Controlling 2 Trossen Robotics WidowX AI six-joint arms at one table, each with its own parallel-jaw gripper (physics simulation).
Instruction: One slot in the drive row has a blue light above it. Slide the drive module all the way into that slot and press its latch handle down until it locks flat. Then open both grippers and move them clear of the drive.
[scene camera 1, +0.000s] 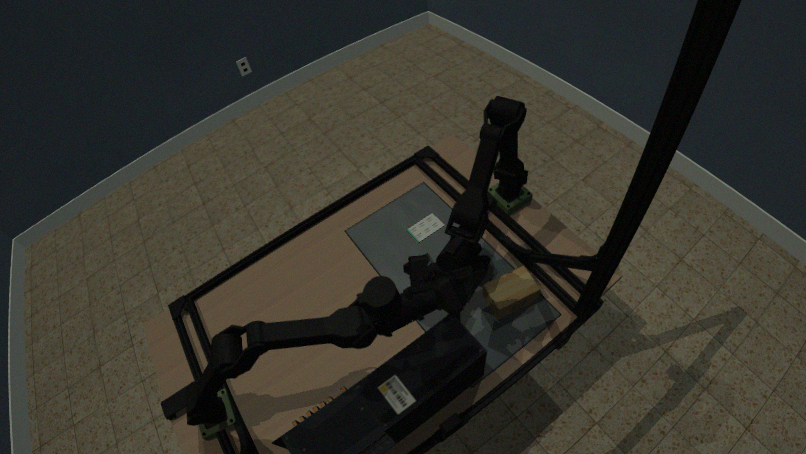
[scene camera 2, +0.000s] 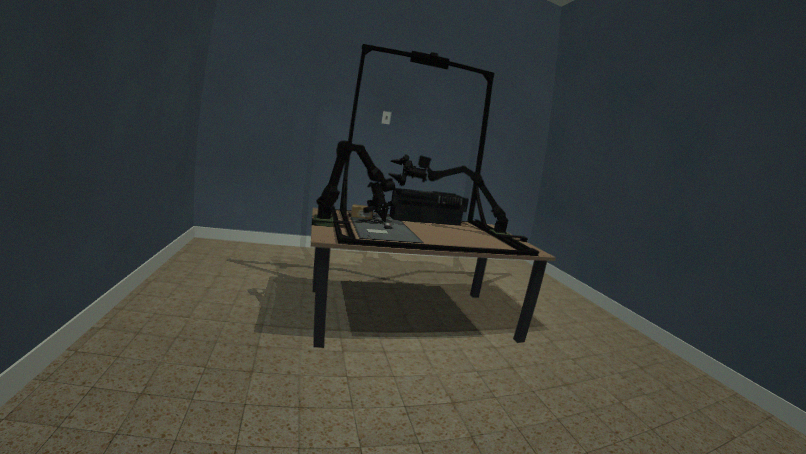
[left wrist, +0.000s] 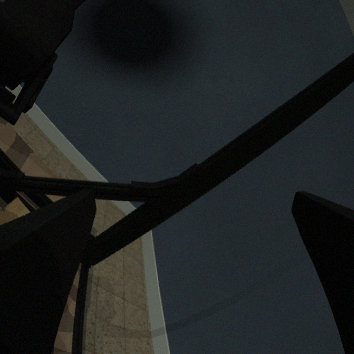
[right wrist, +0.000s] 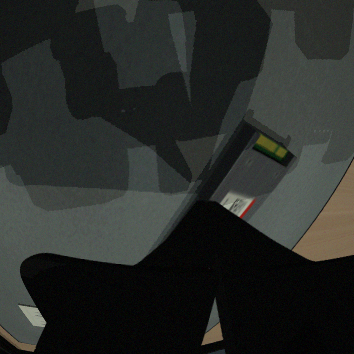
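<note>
The drive module is a flat grey unit with a white label and a yellow-green connector at its far end. It lies on the grey mat. My right gripper is shut, its tips low over the module's near end, with nothing between the fingers. The near end of the module is hidden under it. My left gripper is open and empty, raised high and facing the wall. The black drive bay stands beside the mat; no blue light shows.
A tan cardboard box sits on the mat's right end. A white label lies on the mat. Black frame rails border the table, and a tall gantry stands over it. Small orange lights show along the bay's front.
</note>
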